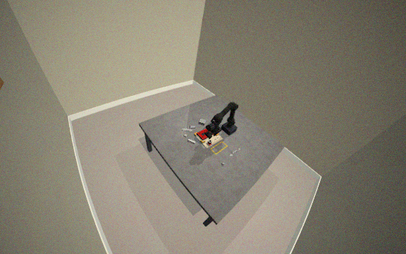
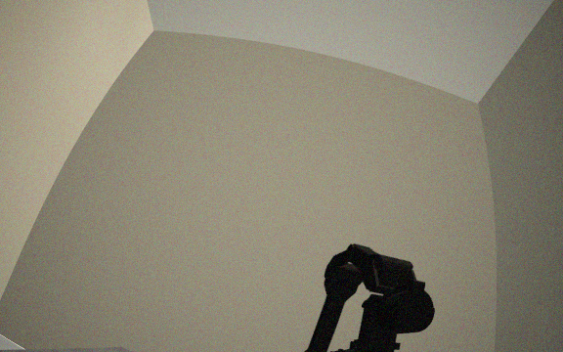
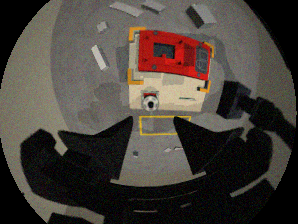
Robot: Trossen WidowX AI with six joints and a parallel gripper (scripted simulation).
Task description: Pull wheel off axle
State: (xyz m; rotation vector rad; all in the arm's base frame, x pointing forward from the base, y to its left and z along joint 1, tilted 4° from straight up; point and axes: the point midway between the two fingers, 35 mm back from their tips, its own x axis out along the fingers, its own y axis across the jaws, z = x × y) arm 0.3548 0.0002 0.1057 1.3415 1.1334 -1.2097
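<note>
My gripper tip is 70 mm above the grey wheel.
</note>
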